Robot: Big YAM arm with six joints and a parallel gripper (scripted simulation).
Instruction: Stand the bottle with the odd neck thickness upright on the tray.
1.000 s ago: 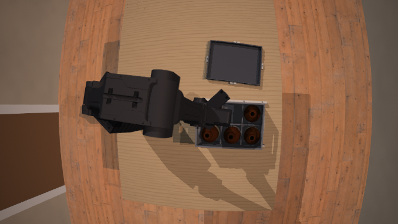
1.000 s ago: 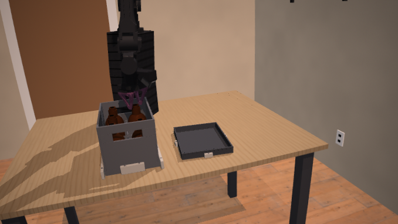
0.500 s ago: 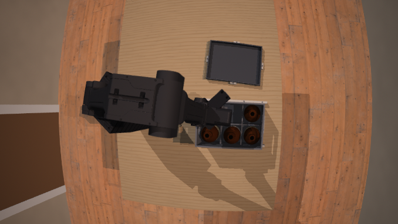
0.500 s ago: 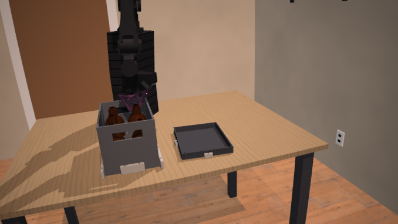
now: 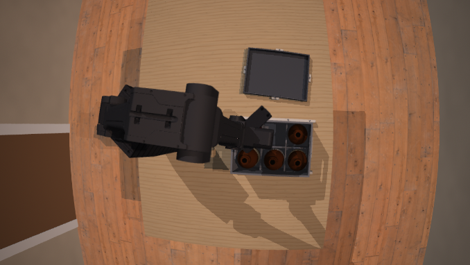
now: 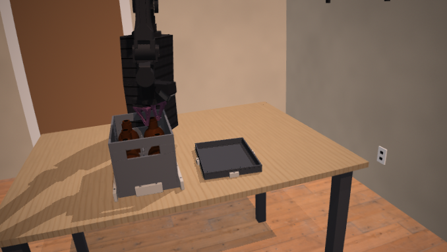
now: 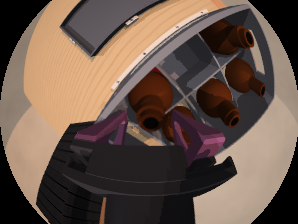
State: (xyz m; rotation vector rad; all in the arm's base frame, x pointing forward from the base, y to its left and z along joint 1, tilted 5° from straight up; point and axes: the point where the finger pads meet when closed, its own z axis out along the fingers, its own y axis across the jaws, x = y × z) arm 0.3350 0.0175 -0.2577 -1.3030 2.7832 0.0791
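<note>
Now: the grey crate 90 mm ahead of my hand, 40 mm to the right of it and 70 mm below it. Also, from my hand: dark tray 70 mm ahead, 240 mm to the left, 140 mm below.
</note>
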